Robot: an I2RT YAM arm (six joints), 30 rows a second.
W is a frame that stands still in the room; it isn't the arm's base.
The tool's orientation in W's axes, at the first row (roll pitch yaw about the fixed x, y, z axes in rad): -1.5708 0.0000 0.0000
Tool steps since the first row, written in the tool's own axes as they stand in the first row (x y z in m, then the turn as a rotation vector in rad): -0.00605 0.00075 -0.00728 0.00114 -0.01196 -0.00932; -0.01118 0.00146 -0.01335 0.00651 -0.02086 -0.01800; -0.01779 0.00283 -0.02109 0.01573 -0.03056 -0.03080; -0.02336 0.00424 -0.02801 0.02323 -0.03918 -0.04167; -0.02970 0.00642 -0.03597 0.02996 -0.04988 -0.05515; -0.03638 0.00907 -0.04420 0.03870 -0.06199 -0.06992; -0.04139 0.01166 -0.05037 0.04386 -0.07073 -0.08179; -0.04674 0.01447 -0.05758 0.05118 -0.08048 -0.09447; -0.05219 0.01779 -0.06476 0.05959 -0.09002 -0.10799; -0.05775 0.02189 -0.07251 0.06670 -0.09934 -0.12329
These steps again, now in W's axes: -0.00605 -0.00728 -0.00075 0.00114 -0.00932 0.01196; -0.01118 -0.01335 -0.00146 0.00651 -0.01800 0.02086; -0.01779 -0.02109 -0.00283 0.01573 -0.03080 0.03056; -0.02336 -0.02801 -0.00424 0.02323 -0.04167 0.03918; -0.02970 -0.03597 -0.00642 0.02996 -0.05515 0.04988; -0.03638 -0.04420 -0.00907 0.03870 -0.06992 0.06199; -0.04139 -0.05037 -0.01166 0.04386 -0.08179 0.07073; -0.04674 -0.05758 -0.01447 0.05118 -0.09447 0.08048; -0.05219 -0.06476 -0.01779 0.05959 -0.10799 0.09002; -0.05775 -0.07251 -0.02189 0.06670 -0.12329 0.09934
